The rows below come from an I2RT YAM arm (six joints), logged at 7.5 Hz.
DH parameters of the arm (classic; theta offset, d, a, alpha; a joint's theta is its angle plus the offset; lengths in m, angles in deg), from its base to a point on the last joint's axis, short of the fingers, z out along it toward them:
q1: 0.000 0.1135 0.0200 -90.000
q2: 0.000 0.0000 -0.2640 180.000
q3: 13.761 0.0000 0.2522 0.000
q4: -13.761 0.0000 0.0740 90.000
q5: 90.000 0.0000 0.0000 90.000
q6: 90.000 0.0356 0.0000 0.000
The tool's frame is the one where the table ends.
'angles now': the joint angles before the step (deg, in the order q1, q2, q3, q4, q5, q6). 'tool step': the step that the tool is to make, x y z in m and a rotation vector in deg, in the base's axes. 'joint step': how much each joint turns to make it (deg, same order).
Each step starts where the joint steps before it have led.
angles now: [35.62 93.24 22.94 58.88 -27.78 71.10]
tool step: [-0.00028 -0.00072 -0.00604 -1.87 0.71 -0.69]
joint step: [0.02 0.64 -0.17 -1.34 0.93 -1.04]
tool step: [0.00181 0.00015 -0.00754 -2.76 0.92 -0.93]
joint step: [-0.04 1.13 0.45 -2.38 1.30 -1.58]
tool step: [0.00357 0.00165 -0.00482 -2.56 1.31 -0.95]
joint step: [0.00 0.82 1.22 -3.40 1.31 -1.06]
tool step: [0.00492 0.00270 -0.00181 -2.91 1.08 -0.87]
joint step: [0.03 0.30 1.92 -4.76 1.47 -1.41]
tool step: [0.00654 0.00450 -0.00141 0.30 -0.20 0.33]
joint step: [-0.08 1.99 1.63 0.67 -0.42 -0.04]
